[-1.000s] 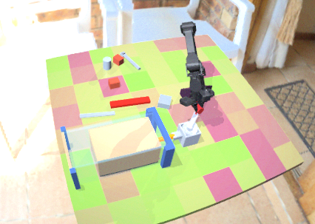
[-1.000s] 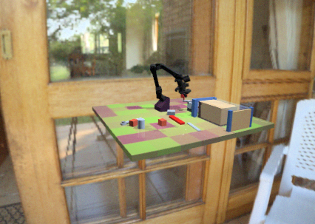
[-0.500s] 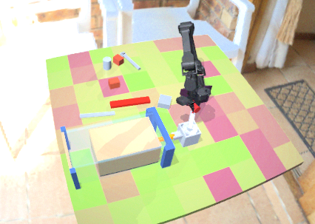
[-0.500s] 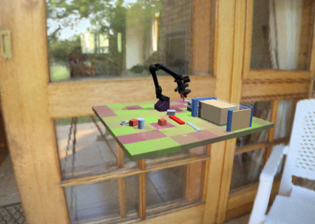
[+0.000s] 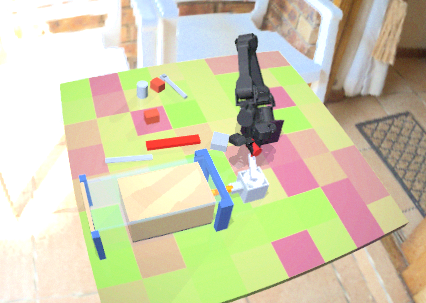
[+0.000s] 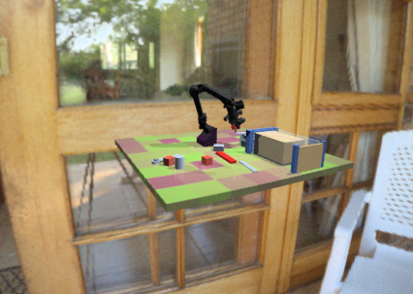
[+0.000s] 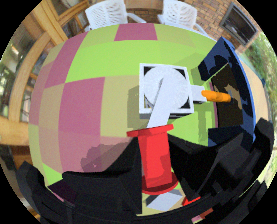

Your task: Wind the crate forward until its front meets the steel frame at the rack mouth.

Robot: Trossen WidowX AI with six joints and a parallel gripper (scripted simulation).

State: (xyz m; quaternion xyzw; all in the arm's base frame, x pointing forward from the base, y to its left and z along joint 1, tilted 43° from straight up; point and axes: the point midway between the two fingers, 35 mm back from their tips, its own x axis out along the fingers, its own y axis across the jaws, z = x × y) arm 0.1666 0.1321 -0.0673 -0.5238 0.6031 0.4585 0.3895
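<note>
The winch handle is 20 mm ahead of my gripper tip, 20 mm to the left of it and 30 mm below it. The rest, counted from my gripper tip: grey block 40 mm ahead, 200 mm to the right, 110 mm below; then grey winch 30 mm ahead, 70 mm to the left, 100 mm below; then red grip 20 mm to the right.
</note>
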